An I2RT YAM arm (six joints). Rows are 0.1 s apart.
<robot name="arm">
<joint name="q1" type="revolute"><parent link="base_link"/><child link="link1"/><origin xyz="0 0 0.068" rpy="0 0 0"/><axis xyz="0 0 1"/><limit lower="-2.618" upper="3.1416"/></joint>
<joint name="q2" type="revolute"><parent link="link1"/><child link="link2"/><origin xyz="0.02 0.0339 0.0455" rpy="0 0 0"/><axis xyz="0 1 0"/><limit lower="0" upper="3.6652"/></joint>
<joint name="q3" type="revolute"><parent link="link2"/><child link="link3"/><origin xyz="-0.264 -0.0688 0" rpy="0 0 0"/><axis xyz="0 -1 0"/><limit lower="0" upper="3.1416"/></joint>
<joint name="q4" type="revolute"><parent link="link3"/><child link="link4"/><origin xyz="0.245 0.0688 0.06" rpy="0 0 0"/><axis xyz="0 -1 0"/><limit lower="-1.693" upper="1.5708"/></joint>
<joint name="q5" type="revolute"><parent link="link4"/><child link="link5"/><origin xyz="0.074 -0.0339 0.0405" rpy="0 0 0"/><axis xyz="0 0 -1"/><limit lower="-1.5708" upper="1.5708"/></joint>
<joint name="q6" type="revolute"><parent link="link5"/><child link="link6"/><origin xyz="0.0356 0 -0.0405" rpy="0 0 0"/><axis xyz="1 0 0"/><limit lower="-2.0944" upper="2.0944"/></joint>
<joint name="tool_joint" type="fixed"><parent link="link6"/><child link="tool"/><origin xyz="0 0 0" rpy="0 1.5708 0"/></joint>
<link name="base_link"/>
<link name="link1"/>
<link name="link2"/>
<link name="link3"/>
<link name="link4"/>
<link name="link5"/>
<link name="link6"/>
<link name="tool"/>
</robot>
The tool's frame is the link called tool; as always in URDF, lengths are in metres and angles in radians.
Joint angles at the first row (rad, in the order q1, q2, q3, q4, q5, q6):
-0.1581, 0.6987, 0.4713, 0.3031, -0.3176, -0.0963
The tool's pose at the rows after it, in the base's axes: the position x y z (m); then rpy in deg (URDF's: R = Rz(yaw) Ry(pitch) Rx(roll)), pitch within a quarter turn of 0, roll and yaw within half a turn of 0:
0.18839, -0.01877, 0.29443, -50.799, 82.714, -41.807
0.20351, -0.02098, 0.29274, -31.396, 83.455, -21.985
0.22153, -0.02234, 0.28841, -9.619, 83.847, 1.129
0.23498, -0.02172, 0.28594, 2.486, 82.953, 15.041
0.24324, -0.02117, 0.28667, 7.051, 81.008, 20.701
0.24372, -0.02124, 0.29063, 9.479, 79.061, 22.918
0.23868, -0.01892, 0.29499, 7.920, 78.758, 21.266
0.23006, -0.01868, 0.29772, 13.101, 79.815, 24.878
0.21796, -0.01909, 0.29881, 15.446, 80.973, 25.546
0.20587, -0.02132, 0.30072, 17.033, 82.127, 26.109
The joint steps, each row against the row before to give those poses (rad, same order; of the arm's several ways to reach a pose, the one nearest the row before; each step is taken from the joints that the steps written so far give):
0.0000, 0.0664, 0.0099, 0.0652, -0.0004, 0.0240
0.0000, 0.0900, 0.0103, 0.0980, -0.0057, 0.0454
0.0042, 0.1068, 0.0157, 0.1008, -0.0168, 0.0465
0.0084, 0.0801, 0.0152, 0.0839, -0.0210, 0.0325
0.0057, 0.0511, 0.0115, 0.0755, -0.0102, 0.0286
0.0011, 0.0050, 0.0038, 0.0355, 0.0083, 0.0236
0.0081, -0.0328, -0.0004, -0.0267, 0.0096, -0.0042
-0.0001, -0.0565, -0.0038, -0.0771, 0.0263, 0.0000
-0.0057, -0.0717, -0.0141, -0.0812, 0.0218, -0.0095
-0.0190, -0.0698, -0.0073, -0.0840, -0.0027, -0.0080

